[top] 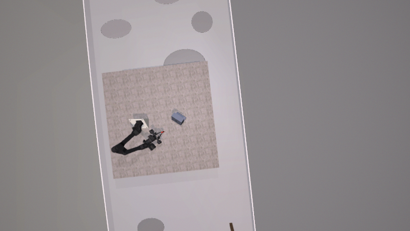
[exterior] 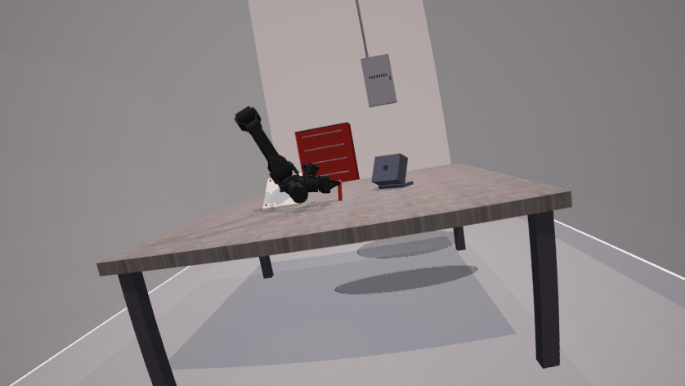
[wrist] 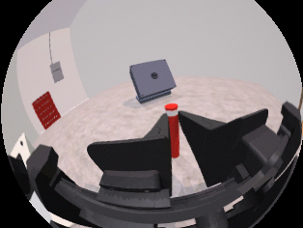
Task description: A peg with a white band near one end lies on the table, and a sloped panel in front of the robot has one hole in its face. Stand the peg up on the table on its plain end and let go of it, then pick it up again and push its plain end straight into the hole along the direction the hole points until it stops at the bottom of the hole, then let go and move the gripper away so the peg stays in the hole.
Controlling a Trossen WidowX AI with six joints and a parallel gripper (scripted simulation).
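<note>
The red peg is 1 cm below my gripper tip. Round my gripper tip: sloped panel 19 cm ahead, 14 cm to the left, 1 cm above.
</note>
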